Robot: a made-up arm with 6 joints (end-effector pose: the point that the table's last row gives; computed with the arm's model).
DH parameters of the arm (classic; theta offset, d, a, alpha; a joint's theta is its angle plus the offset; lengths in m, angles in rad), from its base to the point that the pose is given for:
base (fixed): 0.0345 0 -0.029 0
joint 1: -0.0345 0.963 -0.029 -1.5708
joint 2: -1.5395 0 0.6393 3.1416
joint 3: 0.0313 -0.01 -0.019 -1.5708
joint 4: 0 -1.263 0.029 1.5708
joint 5: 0 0.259 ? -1.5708
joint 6: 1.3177 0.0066 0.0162 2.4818
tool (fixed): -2.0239 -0.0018 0 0
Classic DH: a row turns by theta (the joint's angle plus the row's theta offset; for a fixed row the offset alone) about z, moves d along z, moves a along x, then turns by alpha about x.
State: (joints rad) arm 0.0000 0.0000 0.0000 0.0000 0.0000 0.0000
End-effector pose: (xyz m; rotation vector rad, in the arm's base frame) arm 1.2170 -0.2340 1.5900 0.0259 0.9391 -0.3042
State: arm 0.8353 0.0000 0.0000 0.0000 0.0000 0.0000
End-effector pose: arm 0.9798 0.7665 1.5900 -0.3593 0.8740 0.4689
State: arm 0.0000 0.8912 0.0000 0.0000 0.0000 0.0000
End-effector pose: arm 1.2310 -0.2340 0.3653 -0.1199 1.8224 -0.3178
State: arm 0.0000 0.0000 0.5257 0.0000 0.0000 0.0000
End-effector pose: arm 1.0536 -0.2340 2.2214 0.1010 0.4174 -0.2785
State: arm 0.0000 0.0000 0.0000 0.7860 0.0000 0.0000
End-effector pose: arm 1.2170 -0.1578 1.7599 -0.6941 0.7680 -0.6552
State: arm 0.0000 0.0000 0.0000 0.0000 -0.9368 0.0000
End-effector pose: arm 1.2025 -0.2340 1.6054 -0.1280 1.8675 -0.3173
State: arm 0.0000 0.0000 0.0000 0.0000 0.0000 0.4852
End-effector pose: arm 1.2170 -0.2345 1.5822 -0.4190 0.8453 -0.5251
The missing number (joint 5, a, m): -0.025
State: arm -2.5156 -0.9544 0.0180 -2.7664 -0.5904 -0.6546
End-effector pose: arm -0.1141 -0.3495 2.3070 0.7099 -0.4428 0.6753
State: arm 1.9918 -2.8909 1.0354 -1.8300 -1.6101 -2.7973
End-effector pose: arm 0.4594 -1.1991 -0.3195 1.7133 -0.4176 -2.5471
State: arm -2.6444 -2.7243 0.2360 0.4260 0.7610 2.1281
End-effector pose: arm 1.2531 0.9605 0.5346 0.3841 1.5289 -0.0564
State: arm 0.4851 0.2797 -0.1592 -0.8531 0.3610 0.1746
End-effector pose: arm 1.1265 0.4364 0.8534 0.4473 1.2393 0.1078
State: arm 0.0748 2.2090 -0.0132 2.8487 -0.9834 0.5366
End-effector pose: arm -0.2956 0.2285 -0.4346 2.7881 0.7391 -0.5937
